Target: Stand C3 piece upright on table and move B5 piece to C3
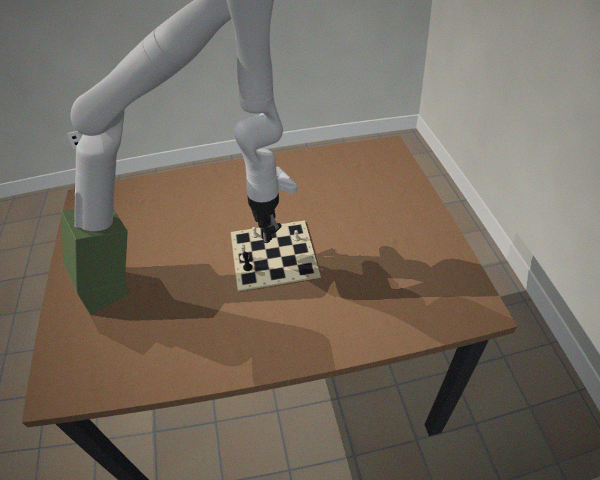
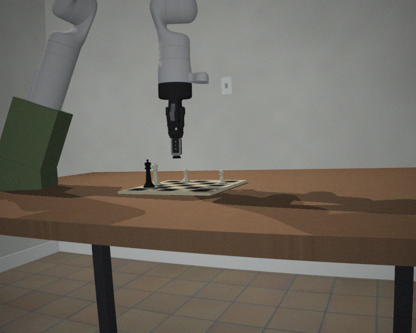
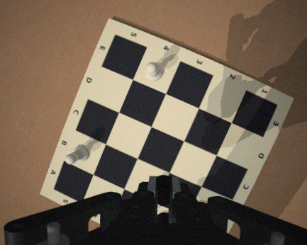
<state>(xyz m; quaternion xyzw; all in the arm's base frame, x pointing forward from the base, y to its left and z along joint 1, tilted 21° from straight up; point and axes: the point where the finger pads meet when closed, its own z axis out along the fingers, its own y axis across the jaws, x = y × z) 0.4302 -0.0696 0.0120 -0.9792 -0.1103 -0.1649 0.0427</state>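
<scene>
Right now my hand is 60 mm past the black king, 60 mm above it and 20 mm to the left of it. The rest, counted from my hand: tall white piece: 60 mm below, 60 mm behind, 20 mm to the left; then chessboard: 90 mm below, 10 mm to the left, 10 mm ahead; then black pawn: 10 mm below.
</scene>
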